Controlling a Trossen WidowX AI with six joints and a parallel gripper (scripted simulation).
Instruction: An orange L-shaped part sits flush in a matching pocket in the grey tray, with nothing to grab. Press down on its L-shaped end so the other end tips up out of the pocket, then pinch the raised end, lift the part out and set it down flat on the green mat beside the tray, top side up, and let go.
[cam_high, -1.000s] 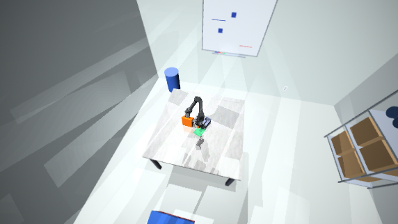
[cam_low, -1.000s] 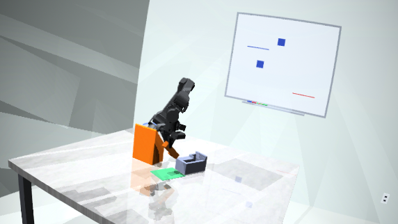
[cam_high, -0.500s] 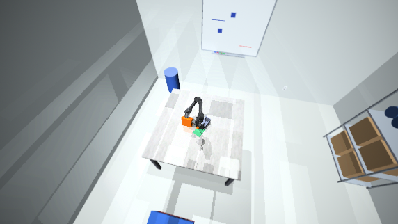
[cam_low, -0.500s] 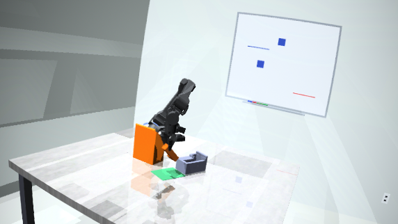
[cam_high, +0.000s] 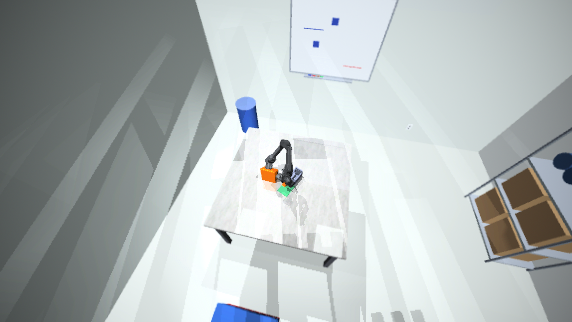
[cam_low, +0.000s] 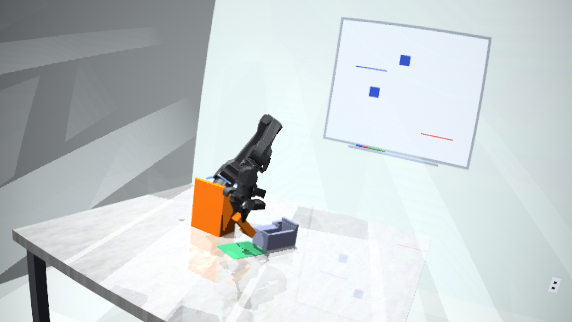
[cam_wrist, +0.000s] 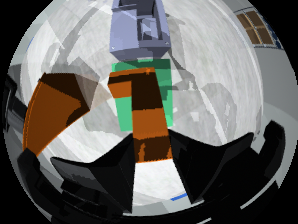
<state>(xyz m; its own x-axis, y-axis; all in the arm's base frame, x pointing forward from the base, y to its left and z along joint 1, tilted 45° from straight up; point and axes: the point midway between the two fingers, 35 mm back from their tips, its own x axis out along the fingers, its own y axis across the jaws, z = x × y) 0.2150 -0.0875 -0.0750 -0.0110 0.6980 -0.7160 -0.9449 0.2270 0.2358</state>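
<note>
Right now my gripper tip is 10 mm short of the green mat, 20 mm to the right of it and 130 mm above it. Round my gripper tip: tray 60 mm ahead, 170 mm to the left, 130 mm below; orange L-shaped part 40 mm to the left, 30 mm below.
</note>
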